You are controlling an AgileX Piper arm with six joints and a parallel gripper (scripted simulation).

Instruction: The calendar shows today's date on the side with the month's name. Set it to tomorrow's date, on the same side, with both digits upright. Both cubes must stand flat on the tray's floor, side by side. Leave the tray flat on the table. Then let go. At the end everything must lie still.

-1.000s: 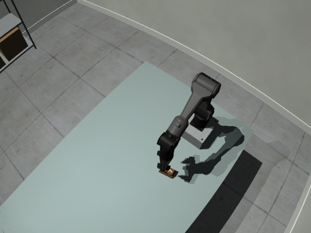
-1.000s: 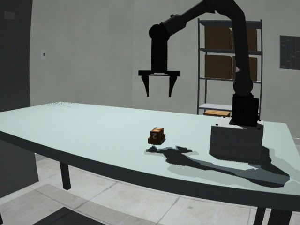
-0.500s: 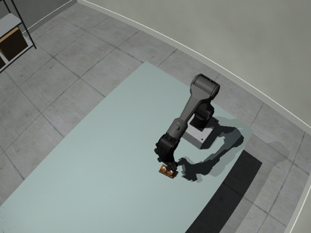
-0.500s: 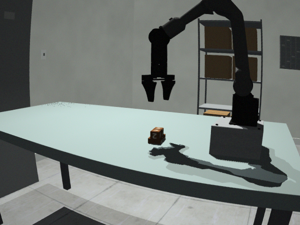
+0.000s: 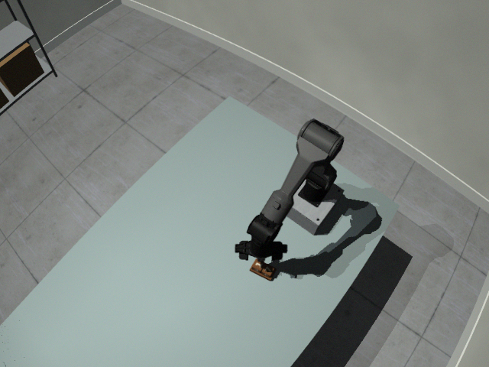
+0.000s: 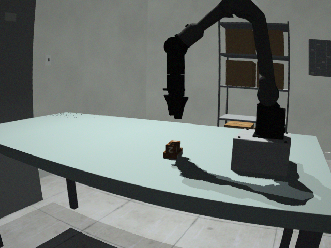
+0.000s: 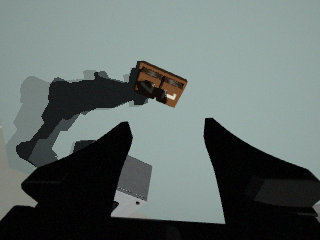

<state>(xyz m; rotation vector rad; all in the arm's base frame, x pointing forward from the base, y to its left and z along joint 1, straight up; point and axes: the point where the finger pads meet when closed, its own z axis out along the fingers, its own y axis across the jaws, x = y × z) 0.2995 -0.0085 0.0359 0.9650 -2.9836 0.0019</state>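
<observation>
Now: hand 30 mm to the right of the brown cube and 100 mm above it. The rest, counted from my hand: brown tray 20 mm to the left, 120 mm below.
</observation>
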